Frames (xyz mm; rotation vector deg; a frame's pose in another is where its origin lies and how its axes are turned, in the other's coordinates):
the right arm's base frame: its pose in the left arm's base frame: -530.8 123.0 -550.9 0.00 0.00 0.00
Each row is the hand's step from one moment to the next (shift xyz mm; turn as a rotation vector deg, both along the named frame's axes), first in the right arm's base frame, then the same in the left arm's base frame.
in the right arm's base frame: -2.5 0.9 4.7 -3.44 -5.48 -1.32
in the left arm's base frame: -2.5 0.9 4.7 -3.44 -5.48 -1.32
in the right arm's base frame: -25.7 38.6 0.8 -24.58 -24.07 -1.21
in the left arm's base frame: -25.7 38.6 0.8 -24.58 -24.07 -1.21
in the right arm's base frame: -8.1 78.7 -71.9 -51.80 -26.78 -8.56
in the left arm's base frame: -8.1 78.7 -71.9 -51.80 -26.78 -8.56
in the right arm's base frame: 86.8 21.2 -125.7 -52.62 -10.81 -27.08
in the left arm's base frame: 86.8 21.2 -125.7 -52.62 -10.81 -27.08
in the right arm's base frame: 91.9 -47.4 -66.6 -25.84 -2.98 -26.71
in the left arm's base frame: 91.9 -47.4 -66.6 -25.84 -2.98 -26.71
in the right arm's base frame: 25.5 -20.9 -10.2 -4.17 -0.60 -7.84
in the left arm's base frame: 25.5 -20.9 -10.2 -4.17 -0.60 -7.84
